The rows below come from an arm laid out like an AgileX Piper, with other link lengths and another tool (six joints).
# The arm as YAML. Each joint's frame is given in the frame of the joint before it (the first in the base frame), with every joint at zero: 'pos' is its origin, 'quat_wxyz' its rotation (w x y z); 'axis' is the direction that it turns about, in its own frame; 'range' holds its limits. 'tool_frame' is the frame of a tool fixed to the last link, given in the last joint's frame.
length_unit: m
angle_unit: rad
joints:
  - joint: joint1
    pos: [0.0, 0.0, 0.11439]
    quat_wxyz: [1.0, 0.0, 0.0, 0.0]
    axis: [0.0, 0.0, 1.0]
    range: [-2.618, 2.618]
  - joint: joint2
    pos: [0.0, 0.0, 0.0]
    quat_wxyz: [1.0, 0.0, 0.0, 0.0]
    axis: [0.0, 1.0, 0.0]
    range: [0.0, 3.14]
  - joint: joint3
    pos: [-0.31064, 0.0, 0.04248]
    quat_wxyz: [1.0, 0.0, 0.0, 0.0]
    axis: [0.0, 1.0, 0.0]
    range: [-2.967, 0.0]
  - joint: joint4
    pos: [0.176, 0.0, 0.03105]
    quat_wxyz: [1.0, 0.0, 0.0, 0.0]
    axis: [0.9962, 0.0, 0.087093]
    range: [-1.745, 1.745]
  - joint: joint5
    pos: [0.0, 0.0, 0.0]
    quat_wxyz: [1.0, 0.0, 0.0, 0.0]
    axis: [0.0, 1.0, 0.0]
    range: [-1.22, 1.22]
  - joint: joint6
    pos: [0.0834, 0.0, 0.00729]
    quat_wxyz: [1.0, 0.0, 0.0, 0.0]
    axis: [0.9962, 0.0, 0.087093]
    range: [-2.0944, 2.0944]
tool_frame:
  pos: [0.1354, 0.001, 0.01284]
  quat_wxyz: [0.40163, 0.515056, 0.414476, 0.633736]
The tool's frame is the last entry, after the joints.
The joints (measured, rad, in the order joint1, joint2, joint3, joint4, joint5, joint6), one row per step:
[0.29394 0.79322 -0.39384 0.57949 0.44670 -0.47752]
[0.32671 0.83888 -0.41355 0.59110 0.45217 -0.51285]
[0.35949 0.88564 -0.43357 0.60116 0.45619 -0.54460]
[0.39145 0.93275 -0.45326 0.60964 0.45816 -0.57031]
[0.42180 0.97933 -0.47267 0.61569 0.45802 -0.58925]
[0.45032 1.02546 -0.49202 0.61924 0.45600 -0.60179]
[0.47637 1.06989 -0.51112 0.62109 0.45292 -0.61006]
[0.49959 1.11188 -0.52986 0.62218 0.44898 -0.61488]
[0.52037 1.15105 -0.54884 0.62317 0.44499 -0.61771]
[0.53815 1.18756 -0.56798 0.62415 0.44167 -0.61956]
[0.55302 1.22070 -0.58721 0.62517 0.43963 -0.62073]
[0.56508 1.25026 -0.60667 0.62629 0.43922 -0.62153]
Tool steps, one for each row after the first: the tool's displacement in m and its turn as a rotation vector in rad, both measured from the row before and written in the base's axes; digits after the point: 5 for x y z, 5 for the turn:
[0.00239 0.00770 -0.00054 -0.02016 0.01667 0.05421]
[0.00255 0.00786 -0.00089 -0.01935 0.01671 0.05208]
[0.00274 0.00784 -0.00131 -0.01730 0.01745 0.04706]
[0.00301 0.00761 -0.00164 -0.01557 0.01751 0.04089]
[0.00335 0.00739 -0.00197 -0.01433 0.01752 0.03478]
[0.00352 0.00709 -0.00217 -0.01327 0.01652 0.02956]
[0.00367 0.00675 -0.00220 -0.01161 0.01515 0.02421]
[0.00374 0.00657 -0.00196 -0.00968 0.01319 0.02037]
[0.00379 0.00627 -0.00179 -0.00825 0.01164 0.01700]
[0.00371 0.00591 -0.00146 -0.00658 0.01000 0.01421]
[0.00361 0.00555 -0.00101 -0.00477 0.00830 0.01188]

